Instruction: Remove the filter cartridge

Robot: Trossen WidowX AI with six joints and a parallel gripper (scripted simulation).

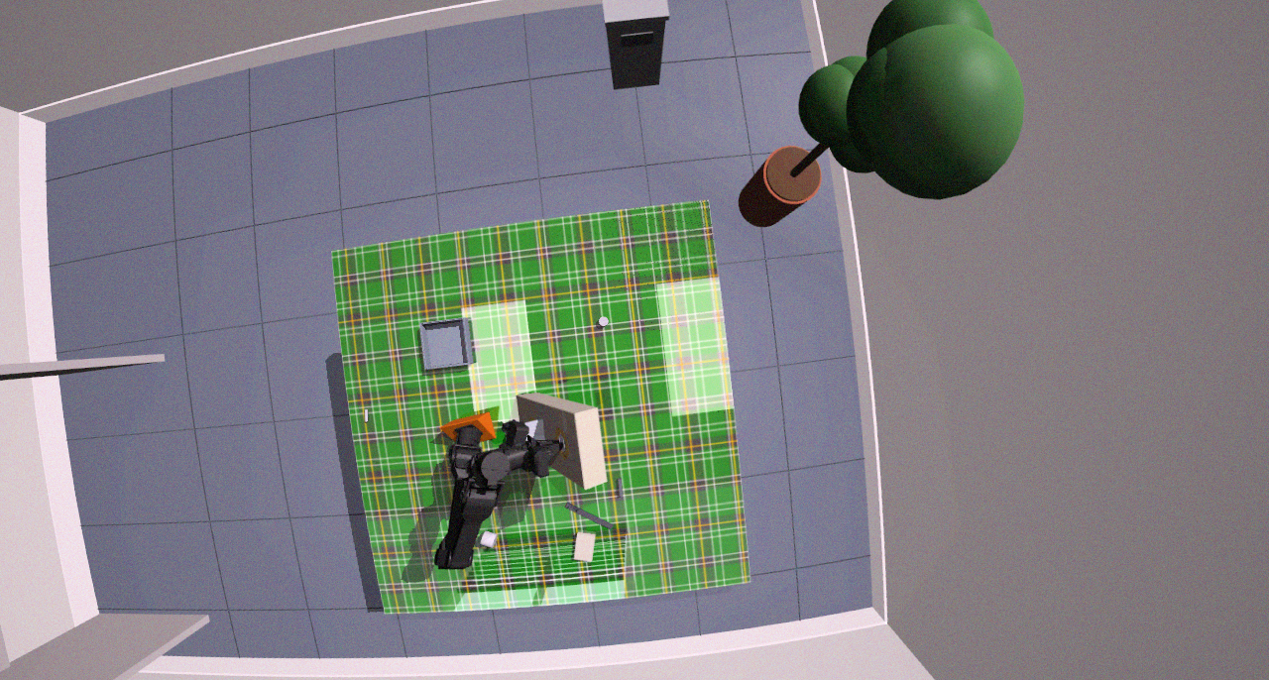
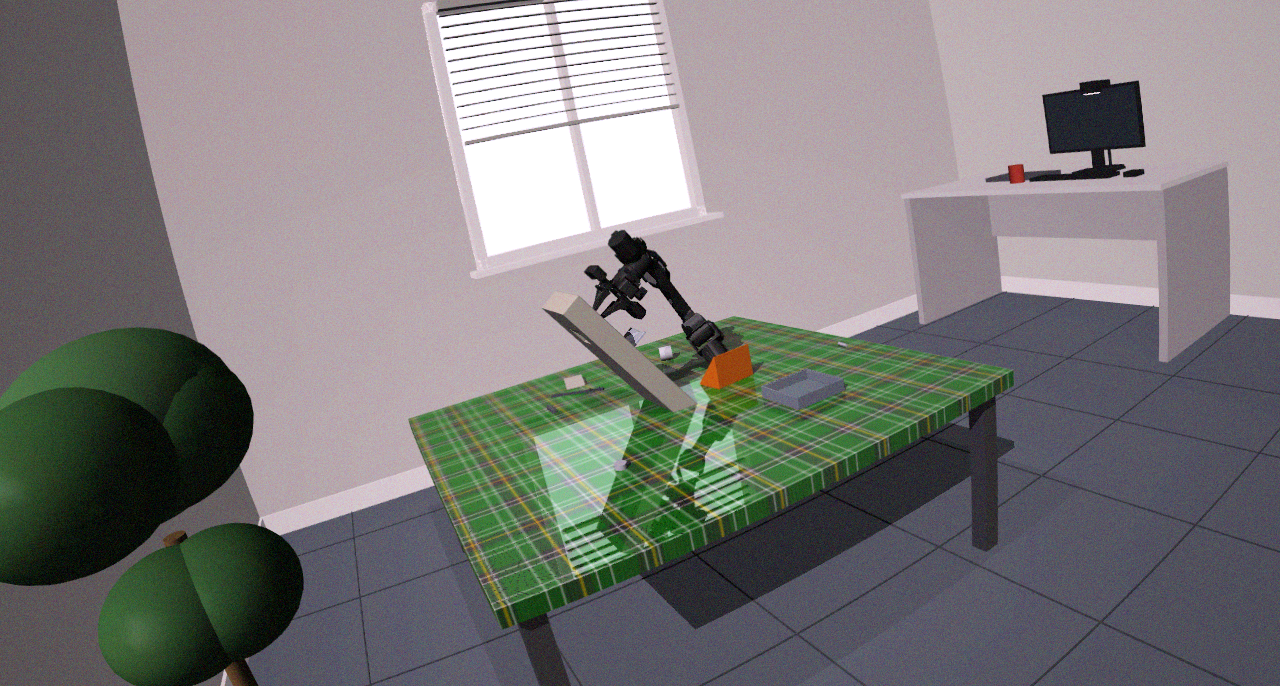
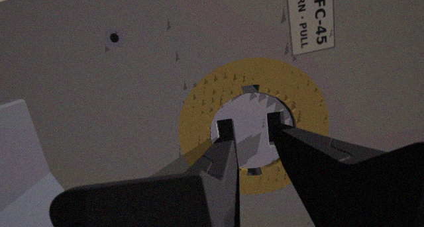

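Now: gripper tip 10 mm short of the round filter cartridge and 10 mm above it. Round my gripper tip: grey tray (350 mm to the left, 340 mm behind, 270 mm below).
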